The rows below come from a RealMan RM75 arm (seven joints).
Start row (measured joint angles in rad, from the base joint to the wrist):
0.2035 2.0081 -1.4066 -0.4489 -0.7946 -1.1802 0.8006
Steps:
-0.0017 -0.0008 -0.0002 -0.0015 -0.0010 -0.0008 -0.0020
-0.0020 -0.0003 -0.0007 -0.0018 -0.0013 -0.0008 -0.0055
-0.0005 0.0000 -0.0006 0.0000 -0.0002 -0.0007 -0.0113
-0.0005 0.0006 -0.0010 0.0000 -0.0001 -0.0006 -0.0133
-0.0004 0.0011 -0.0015 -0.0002 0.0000 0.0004 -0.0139
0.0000 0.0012 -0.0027 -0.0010 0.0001 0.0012 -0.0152
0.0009 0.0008 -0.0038 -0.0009 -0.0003 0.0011 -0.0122
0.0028 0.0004 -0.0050 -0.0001 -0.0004 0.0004 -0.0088
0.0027 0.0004 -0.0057 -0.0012 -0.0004 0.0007 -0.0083
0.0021 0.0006 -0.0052 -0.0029 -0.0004 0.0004 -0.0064
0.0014 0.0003 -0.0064 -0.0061 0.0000 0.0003 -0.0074
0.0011 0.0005 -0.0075 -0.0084 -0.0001 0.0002 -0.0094
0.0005 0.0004 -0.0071 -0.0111 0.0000 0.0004 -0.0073
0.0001 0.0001 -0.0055 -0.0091 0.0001 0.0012 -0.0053
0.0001 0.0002 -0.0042 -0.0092 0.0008 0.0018 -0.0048
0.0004 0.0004 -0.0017 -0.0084 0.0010 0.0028 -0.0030
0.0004 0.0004 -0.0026 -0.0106 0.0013 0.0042 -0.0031
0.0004 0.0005 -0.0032 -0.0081 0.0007 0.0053 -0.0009
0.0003 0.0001 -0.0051 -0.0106 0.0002 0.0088 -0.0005
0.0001 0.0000 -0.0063 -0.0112 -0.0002 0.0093 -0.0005
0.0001 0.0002 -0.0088 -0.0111 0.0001 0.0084 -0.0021
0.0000 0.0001 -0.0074 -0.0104 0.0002 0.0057 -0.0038
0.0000 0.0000 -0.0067 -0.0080 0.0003 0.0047 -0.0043
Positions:
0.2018 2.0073 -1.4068 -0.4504 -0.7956 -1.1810 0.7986
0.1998 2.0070 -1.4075 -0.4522 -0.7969 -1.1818 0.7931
0.1993 2.0070 -1.4081 -0.4522 -0.7971 -1.1825 0.7818
0.1988 2.0076 -1.4091 -0.4522 -0.7972 -1.1831 0.7685
0.1984 2.0087 -1.4106 -0.4524 -0.7972 -1.1827 0.7546
0.1984 2.0099 -1.4133 -0.4534 -0.7971 -1.1815 0.7394
0.1993 2.0107 -1.4171 -0.4543 -0.7974 -1.1804 0.7272
0.2021 2.0111 -1.4221 -0.4544 -0.7978 -1.1800 0.7184
0.2048 2.0115 -1.4278 -0.4556 -0.7982 -1.1793 0.7101
0.2069 2.0121 -1.4330 -0.4585 -0.7986 -1.1789 0.7037
0.2083 2.0124 -1.4394 -0.4646 -0.7986 -1.1786 0.6963
0.2094 2.0129 -1.4469 -0.4730 -0.7987 -1.1784 0.6869
0.2099 2.0133 -1.4540 -0.4841 -0.7987 -1.1780 0.6796
0.2100 2.0134 -1.4595 -0.4932 -0.7986 -1.1768 0.6743
0.2101 2.0136 -1.4637 -0.5024 -0.7978 -1.1750 0.6695
0.2105 2.0140 -1.4654 -0.5108 -0.7968 -1.1722 0.6665
0.2109 2.0144 -1.4680 -0.5214 -0.7955 -1.1680 0.6634
0.2113 2.0149 -1.4712 -0.5295 -0.7948 -1.1627 0.6625
0.2116 2.0150 -1.4763 -0.5401 -0.7946 -1.1539 0.6620
0.2117 2.0150 -1.4826 -0.5513 -0.7948 -1.1446 0.6615
0.2118 2.0152 -1.4914 -0.5624 -0.7947 -1.1362 0.6594
0.2118 2.0153 -1.4988 -0.5728 -0.7945 -1.1305 0.6556
0.2118 2.0153 -1.5055 -0.5808 -0.7942 -1.1258 0.6513

